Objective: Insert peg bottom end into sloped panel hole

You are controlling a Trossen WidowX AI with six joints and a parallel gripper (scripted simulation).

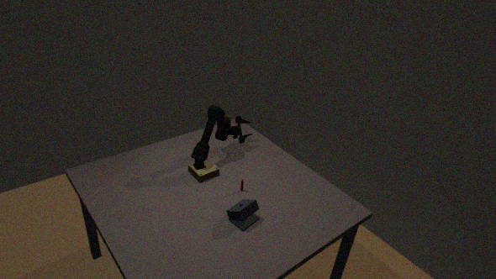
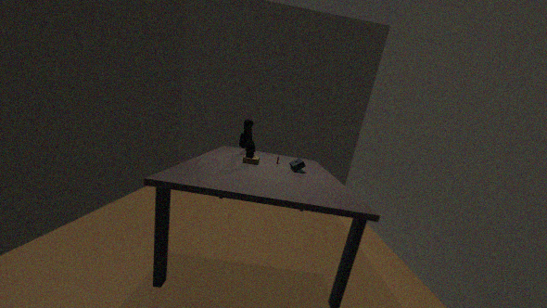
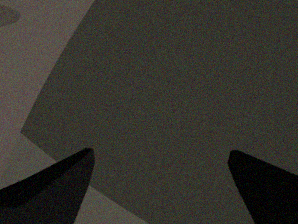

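Right now my gripper tip is 42 cm short of the red peg, 29 cm to the left of it and 9 cm above it. Round my gripper tip: sloped panel 62 cm ahead, 39 cm to the right, 8 cm below.
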